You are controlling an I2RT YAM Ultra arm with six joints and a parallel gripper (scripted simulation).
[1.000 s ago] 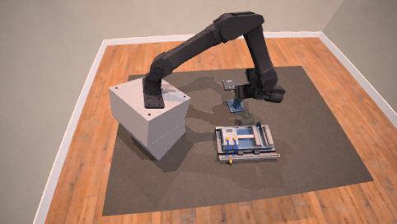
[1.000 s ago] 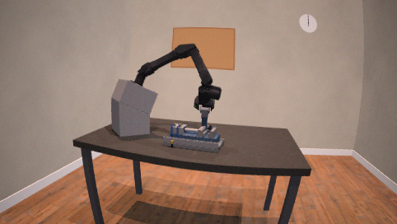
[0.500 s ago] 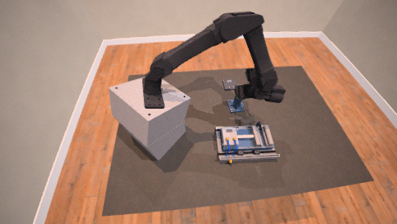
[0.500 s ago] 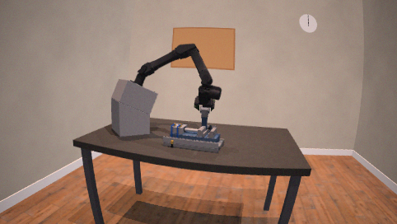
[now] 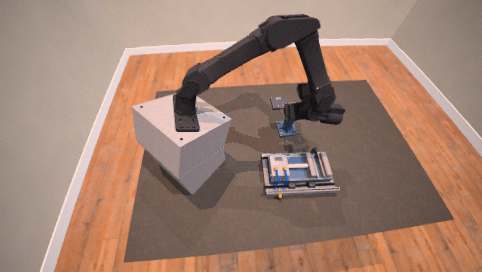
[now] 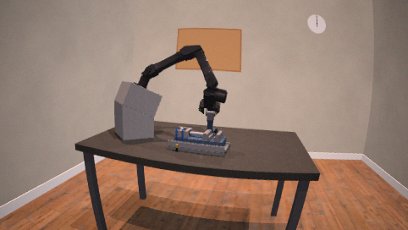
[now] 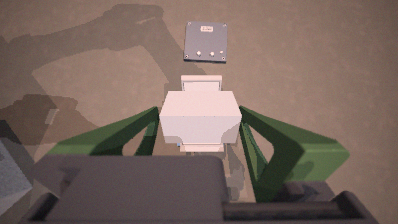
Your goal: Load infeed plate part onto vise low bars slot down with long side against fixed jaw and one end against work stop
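My hand is right at the part. The rest, counted from my hand: cylinder rod: 23 cm to the right, 8 cm below, 5 cm behind; then moving jaw: 24 cm to the right, 8 cm below; then work stop: 20 cm to the right, 6 cm below, 4 cm ahead.
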